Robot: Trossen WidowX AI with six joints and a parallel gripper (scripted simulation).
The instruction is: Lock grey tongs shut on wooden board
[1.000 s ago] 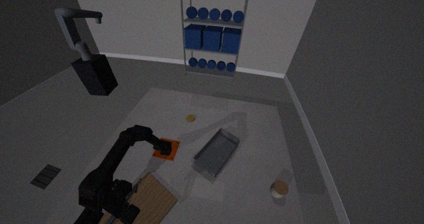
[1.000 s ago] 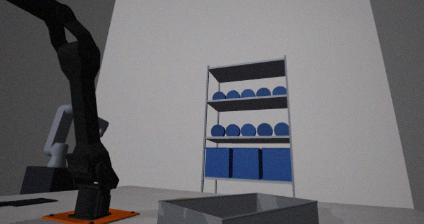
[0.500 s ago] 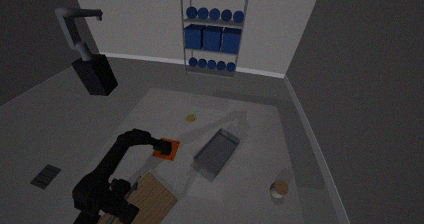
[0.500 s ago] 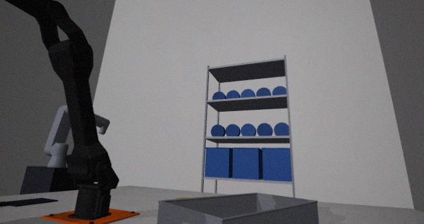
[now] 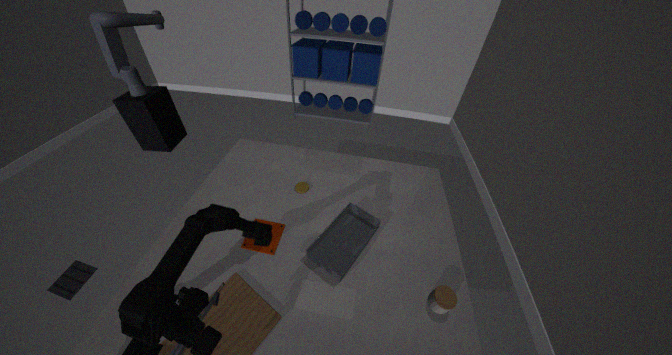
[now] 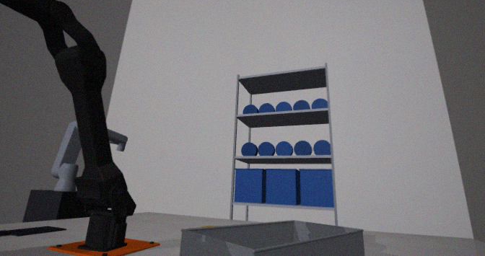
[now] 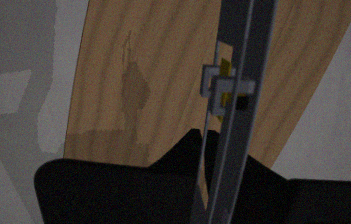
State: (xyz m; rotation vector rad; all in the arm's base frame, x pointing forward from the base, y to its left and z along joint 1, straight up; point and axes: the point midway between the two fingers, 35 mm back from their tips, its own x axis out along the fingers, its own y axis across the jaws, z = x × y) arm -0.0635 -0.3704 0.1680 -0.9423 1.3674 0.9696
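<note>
My gripper tip is 10 mm short of the yellow piece, 30 mm to the right of it and 40 mm below it. Round my gripper tip: wooden board (130 mm below); black spatula (220 mm behind, 360 mm to the left, 130 mm below); grey roasting tin (410 mm ahead, 390 mm to the left, 110 mm below).
</note>
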